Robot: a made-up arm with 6 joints.
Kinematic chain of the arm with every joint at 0, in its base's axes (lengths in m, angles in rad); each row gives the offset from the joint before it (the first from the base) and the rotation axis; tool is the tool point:
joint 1: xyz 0 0 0.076 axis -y
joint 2: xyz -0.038 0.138 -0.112 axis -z
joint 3: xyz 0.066 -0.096 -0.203 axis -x
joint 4: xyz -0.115 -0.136 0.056 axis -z
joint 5: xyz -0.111 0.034 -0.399 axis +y
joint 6: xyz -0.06 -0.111 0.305 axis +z
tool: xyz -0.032 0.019 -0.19
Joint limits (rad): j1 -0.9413..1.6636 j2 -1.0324..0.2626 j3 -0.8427..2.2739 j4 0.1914..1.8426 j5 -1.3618..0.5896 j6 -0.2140..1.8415
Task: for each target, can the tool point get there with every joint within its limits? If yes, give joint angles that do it. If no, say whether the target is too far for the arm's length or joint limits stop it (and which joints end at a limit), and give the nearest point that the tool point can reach.
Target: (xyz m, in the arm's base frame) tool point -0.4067 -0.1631 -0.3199
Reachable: yes | joints -0.5403 -0.4495 0.6093 0.9818 -0.3412 -0.0313
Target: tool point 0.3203 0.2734 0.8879
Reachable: no: joint limits stop it (at a limit: joint 1, joint 2, joint 4, joint 5, joint 6) | nearest point 0.3392 -0.1530 0.4924 | short by 0.582 m
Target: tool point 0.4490 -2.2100 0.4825
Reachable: no: too far | nearest point 0.3456 -0.4762 0.1754 | short by 1.764 m
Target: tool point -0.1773 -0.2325 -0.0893
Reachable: yes | joints -0.1973 -0.4279 1.7253 0.6516 0.1608 0.6453
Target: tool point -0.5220 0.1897 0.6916
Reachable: no: joint limits stop it (at a limit: joint 2, joint 3, joint 4) | nearest point -0.2641 -0.0006 0.3874 | short by 0.442 m
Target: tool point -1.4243 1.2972 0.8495
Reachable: no: too far | nearest point -0.6829 0.3550 -0.0442 | short by 1.495 m
